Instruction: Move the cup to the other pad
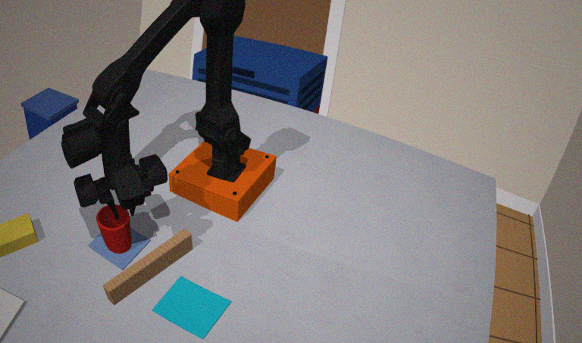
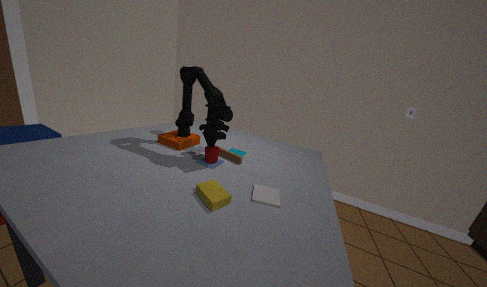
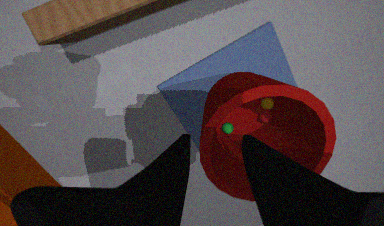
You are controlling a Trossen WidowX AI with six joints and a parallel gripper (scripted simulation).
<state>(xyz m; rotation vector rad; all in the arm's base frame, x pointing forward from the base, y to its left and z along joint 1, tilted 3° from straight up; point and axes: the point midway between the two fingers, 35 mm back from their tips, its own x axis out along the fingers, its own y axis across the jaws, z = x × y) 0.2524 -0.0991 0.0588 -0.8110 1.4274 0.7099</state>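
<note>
The red cup is 30 mm below my gripper tip, 20 mm to the right of it and 20 mm ahead of it. Also, from my gripper tip: wooden bar (80 mm to the left, 60 mm below, 50 mm ahead); then blue-grey pad (80 mm below, 20 mm to the right, 20 mm ahead); then green marble (50 mm below, 20 mm to the right).
</note>
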